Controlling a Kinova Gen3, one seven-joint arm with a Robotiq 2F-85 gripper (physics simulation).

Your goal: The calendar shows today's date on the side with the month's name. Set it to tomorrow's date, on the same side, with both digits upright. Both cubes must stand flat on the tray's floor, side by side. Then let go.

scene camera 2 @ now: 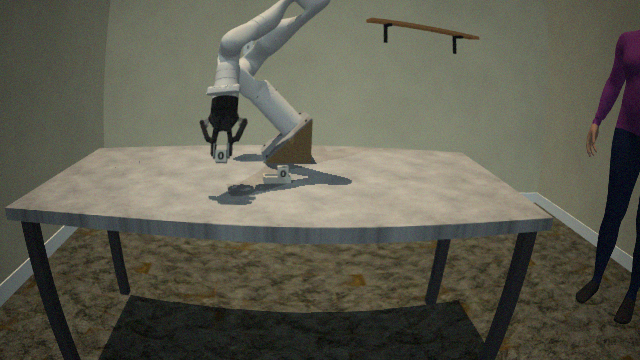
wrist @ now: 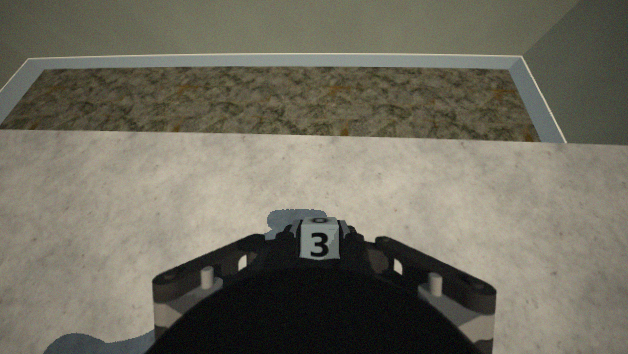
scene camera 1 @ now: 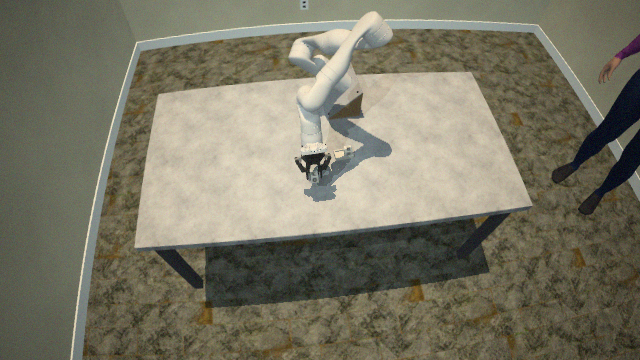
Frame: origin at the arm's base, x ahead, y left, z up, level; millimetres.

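Seen in the pictures: gripper, fingertip midpoint: [scene camera 2: 221, 158] [wrist: 319, 230] [scene camera 1: 314, 179]; arm's base, link origin: [scene camera 2: 292, 126] [scene camera 1: 344, 83].
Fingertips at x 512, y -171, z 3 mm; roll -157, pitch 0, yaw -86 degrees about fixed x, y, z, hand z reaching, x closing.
Observation:
Offsets run from my fingertips to a thing's top centre. Level surfaces: height alone.
My gripper [scene camera 1: 314, 175] [scene camera 2: 221, 149] [wrist: 319, 230] is shut on a white cube @[dz +23, dx -7, dy -1 mm] [scene camera 1: 314, 178] [scene camera 2: 220, 156] [wrist: 319, 246], held well above the table, to the left of the tray in both scene views. The held cube shows a 0 towards scene camera 2. In the wrist view an upright 3 faces the camera, with a foreshortened 0 on the adjoining face. The cream tray [scene camera 1: 339, 154] [scene camera 2: 271, 179] stands on the table. The other cube @[dz -66, dx -182, dy +155 mm] [scene camera 1: 348, 149] [scene camera 2: 283, 173] is at its right end and shows a 0 in scene view 2. The tray does not show in the wrist view. No month's name is legible.
The pale table @[dz -108 mm] [scene camera 1: 225, 200] [scene camera 2: 375, 205] [wrist: 150, 175] bears the tray and the arm's wedge-shaped base [scene camera 1: 352, 106] [scene camera 2: 295, 147]. The arm's shadow falls around the tray. A wall shelf [scene camera 2: 422, 28] is at the back, and a person [scene camera 2: 627, 100] stands to the right.

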